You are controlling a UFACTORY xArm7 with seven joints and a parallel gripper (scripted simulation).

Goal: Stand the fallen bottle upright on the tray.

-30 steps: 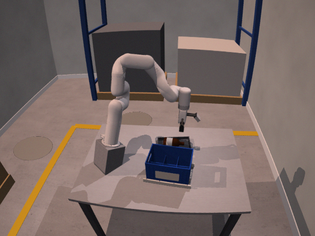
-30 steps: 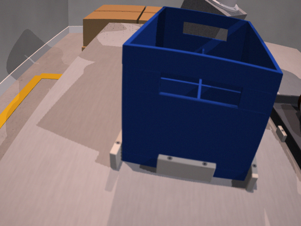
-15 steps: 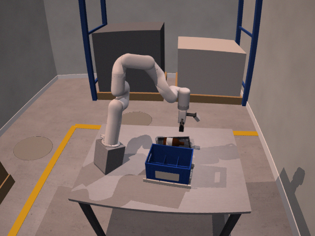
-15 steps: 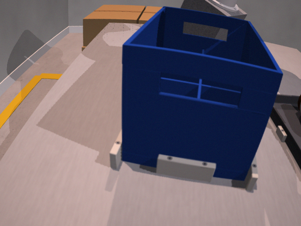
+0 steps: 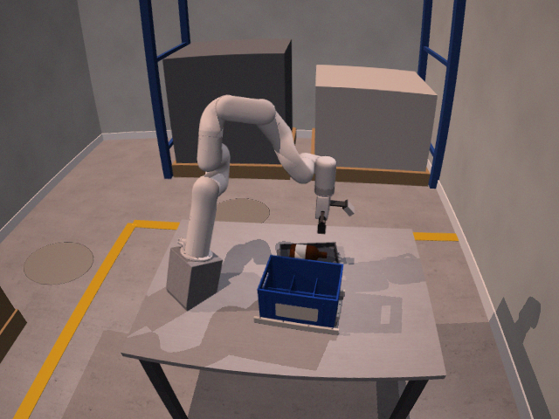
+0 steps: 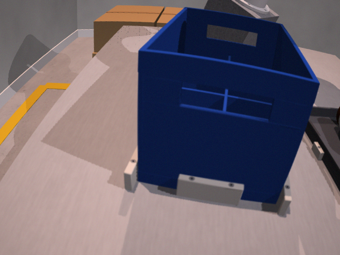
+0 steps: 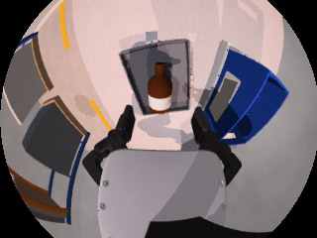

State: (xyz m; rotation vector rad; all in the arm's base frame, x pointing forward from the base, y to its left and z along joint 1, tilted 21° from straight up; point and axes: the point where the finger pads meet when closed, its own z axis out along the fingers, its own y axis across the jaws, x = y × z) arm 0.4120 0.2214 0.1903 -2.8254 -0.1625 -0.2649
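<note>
Right now my hand is 5 cm past the brown bottle and 17 cm above it. The rest, counted from my hand: blue crate (1 cm behind, 27 cm to the right, 12 cm below); then tray (5 cm behind, 19 cm below).
</note>
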